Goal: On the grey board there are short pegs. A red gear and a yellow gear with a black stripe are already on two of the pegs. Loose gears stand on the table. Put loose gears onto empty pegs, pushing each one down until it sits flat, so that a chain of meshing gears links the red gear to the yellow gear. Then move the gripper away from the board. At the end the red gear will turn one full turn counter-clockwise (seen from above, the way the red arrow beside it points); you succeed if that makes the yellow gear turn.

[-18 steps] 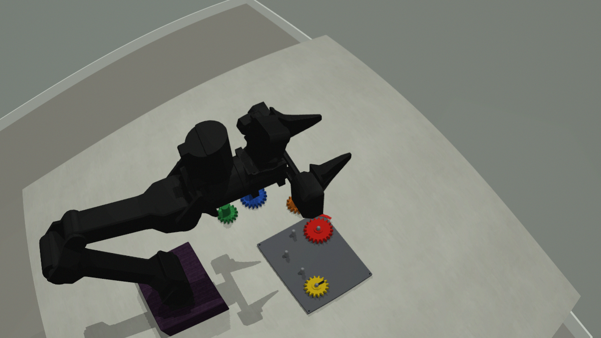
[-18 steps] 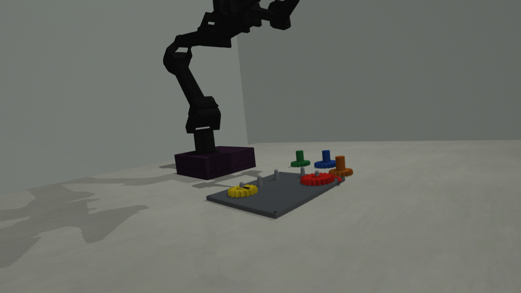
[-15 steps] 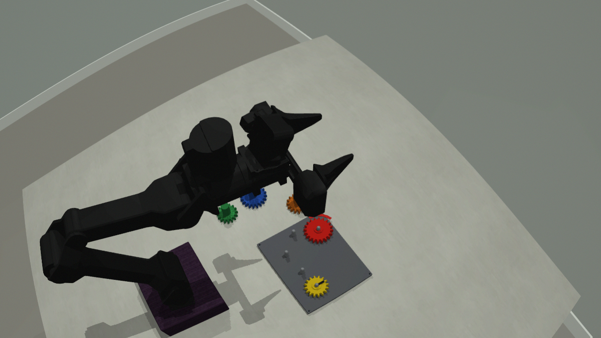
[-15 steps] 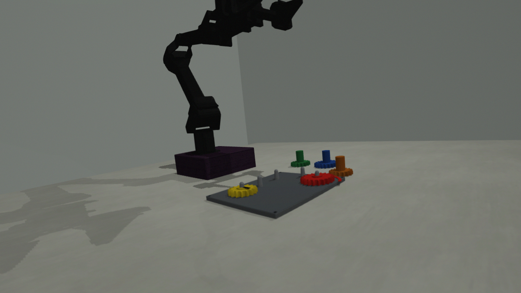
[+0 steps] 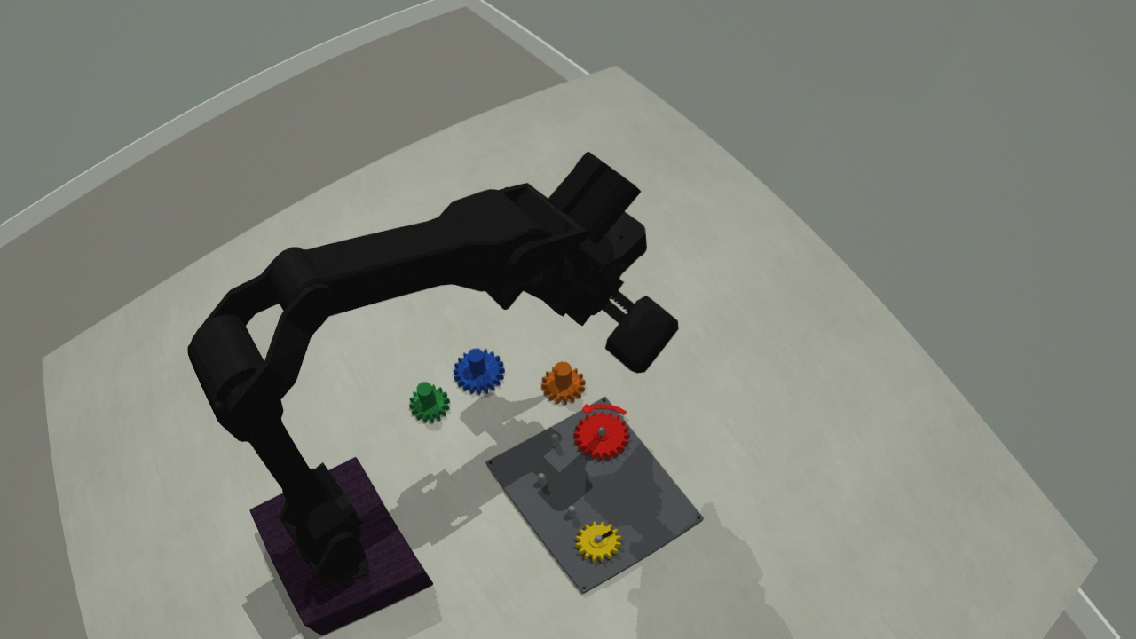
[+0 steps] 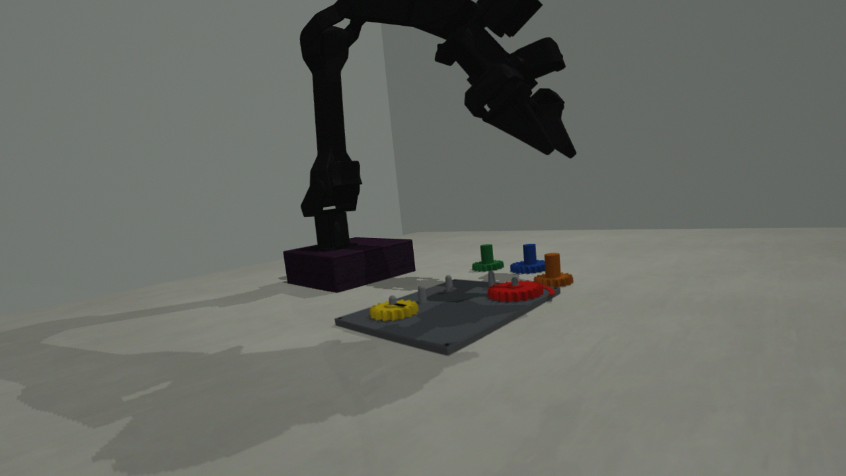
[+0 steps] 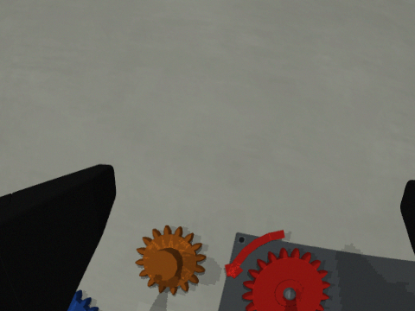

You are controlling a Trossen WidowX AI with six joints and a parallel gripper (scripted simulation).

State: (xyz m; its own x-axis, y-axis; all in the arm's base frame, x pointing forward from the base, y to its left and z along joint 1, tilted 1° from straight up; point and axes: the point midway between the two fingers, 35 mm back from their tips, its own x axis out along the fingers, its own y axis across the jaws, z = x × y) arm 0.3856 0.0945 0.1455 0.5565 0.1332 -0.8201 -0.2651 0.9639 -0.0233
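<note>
Now: gripper tip 50 mm past the orange gear, 40 mm to the right of it and 150 mm above it. The rest, counted from my gripper tip: blue gear (140 mm behind, 100 mm to the left, 150 mm below); red gear (50 mm behind, 50 mm to the right, 150 mm below); red arrow (30 mm behind, 20 mm to the right, 160 mm below).
</note>
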